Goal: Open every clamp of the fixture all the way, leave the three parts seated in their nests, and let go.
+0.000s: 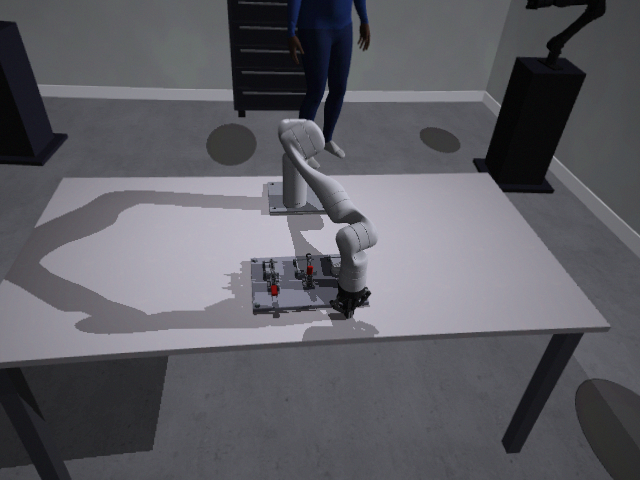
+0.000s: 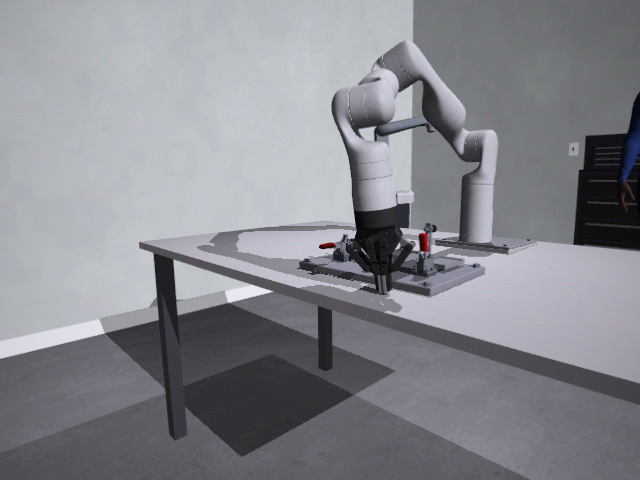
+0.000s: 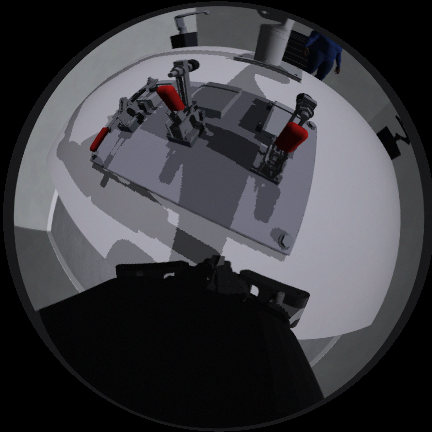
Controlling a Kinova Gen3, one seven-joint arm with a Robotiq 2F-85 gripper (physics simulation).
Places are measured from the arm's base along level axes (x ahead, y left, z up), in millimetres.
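Pixels of known places: gripper, fingertip midpoint: (image 1: 348, 316) (image 2: 384, 293) (image 3: 217, 263); arm's base, origin of the base link: (image 1: 294, 201) (image 2: 474, 240) (image 3: 266, 60).
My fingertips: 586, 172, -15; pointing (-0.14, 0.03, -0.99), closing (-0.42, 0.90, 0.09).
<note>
For each thing: its top centre in the pictures, then the offset to it from my fingertips, as dx, dy, dz. "*": a spot on its surface instead.
- fixture plate, middle of its top: (image 3: 198, 119) (image 2: 388, 264) (image 1: 307, 278) -144, -122, +14
- left clamp's red handle, surface spot: (image 3: 99, 139) (image 2: 328, 245) (image 1: 277, 290) * -42, -213, +57
- middle clamp's red handle, middle of its top: (image 3: 164, 84) (image 1: 310, 265) -103, -117, +104
- right clamp's red handle, middle of its top: (image 3: 297, 127) (image 2: 423, 235) -120, -9, +95
- middle part, middle of its top: (image 3: 213, 93) (image 2: 400, 252) (image 1: 305, 264) -191, -128, +35
- right part, middle of its top: (image 3: 285, 119) (image 2: 444, 260) (image 1: 339, 262) -209, -19, +30
The fixture plate (image 1: 294, 299) (image 2: 449, 279) (image 3: 200, 185) lies on the table with three clamps. The left clamp's red handle (image 1: 274, 290) (image 2: 326, 245) (image 3: 99, 139) lies low, pointing to the front; its arm lies low. The middle clamp's red handle (image 1: 310, 270) (image 3: 171, 98) is raised and its arm stands up. The right clamp's red handle (image 2: 423, 241) (image 3: 291, 137) and arm also stand up. The middle part (image 3: 217, 99) and right part (image 3: 272, 120) lie in their nests; the left part is hard to make out. My gripper (image 1: 349, 314) (image 2: 382, 291) (image 3: 217, 263) is shut and empty, low before the plate's front edge.
The robot's base plate (image 1: 276, 206) (image 2: 509, 245) is bolted behind the fixture. The table's front edge (image 1: 206, 349) runs close before my gripper. A person (image 1: 325, 56) stands behind the table, beside a drawer cabinet (image 1: 263, 62).
</note>
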